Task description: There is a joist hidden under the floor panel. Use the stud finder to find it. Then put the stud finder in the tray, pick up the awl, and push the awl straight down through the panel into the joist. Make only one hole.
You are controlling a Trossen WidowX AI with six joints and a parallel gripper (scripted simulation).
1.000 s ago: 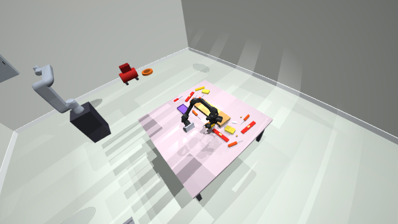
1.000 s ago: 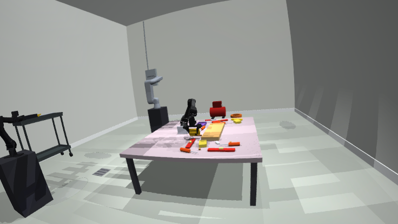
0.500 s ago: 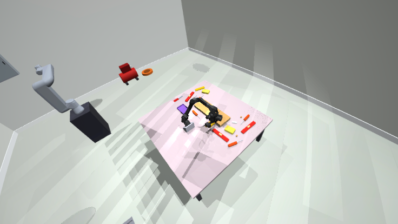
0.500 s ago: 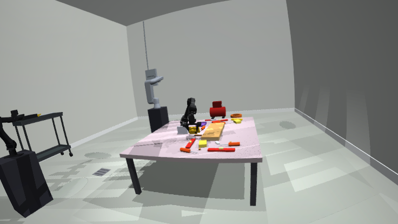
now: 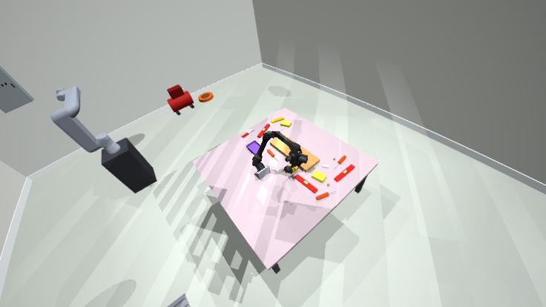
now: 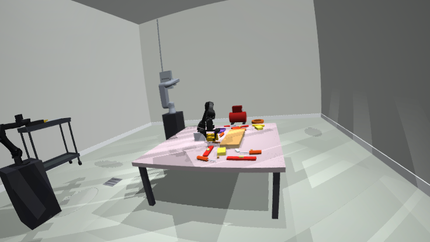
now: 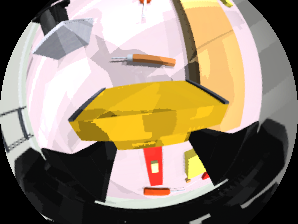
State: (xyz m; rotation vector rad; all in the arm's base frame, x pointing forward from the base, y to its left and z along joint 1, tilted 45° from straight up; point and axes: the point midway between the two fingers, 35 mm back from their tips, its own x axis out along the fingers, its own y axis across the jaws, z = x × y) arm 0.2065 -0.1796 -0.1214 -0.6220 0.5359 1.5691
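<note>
My gripper tip is 10 mm to the right of the yellow stud finder and 10 mm short of it. Also, from my gripper tip: orange-handled awl: 110 mm to the left, 70 mm below, 20 mm behind; purple tray: 540 mm to the left, 70 mm below, 70 mm behind.
</note>
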